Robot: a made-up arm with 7 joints.
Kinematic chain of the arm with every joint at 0, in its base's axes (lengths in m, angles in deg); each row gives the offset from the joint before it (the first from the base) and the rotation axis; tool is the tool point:
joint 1: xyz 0 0.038 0 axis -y
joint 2: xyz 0 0.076 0 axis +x
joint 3: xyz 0 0 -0.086 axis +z
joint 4: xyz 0 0 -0.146 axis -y
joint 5: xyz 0 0 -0.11 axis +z
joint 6: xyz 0 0 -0.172 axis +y
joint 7: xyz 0 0 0 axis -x
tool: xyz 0 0 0
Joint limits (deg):
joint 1: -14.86..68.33
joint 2: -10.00..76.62
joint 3: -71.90..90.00
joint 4: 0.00..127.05
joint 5: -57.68..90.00
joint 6: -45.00..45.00
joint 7: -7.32..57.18
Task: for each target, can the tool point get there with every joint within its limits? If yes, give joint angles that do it. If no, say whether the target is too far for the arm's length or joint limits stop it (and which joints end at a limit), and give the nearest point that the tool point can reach.
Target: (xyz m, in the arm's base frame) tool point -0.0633 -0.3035 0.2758
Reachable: no: joint limits stop it (at a limit: joint 1, joint 2) | nearest point 0.0806 -0.1066 0.0878 | short by 0.308 m
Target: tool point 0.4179 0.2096 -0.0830
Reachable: yes | joints 44.55 28.28 -19.05 64.01 -28.80 14.04 14.48
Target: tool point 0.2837 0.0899 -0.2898
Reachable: yes | joints 4.92 12.58 -19.58 75.98 -27.63 6.19 11.42
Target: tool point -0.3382 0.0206 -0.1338
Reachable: no: joint limits stop it (at a limit: joint 1, joint 2, joint 3, joint 4) | nearest point -0.1901 0.2265 0.0755 | short by 0.329 m
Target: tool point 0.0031 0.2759 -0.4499
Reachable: yes | joints -7.74 -2.69 70.79 43.29 10.00 -6.51 35.48
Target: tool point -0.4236 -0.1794 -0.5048
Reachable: no: too far | nearest point -0.1074 -0.0307 -0.4782 | short by 0.350 m
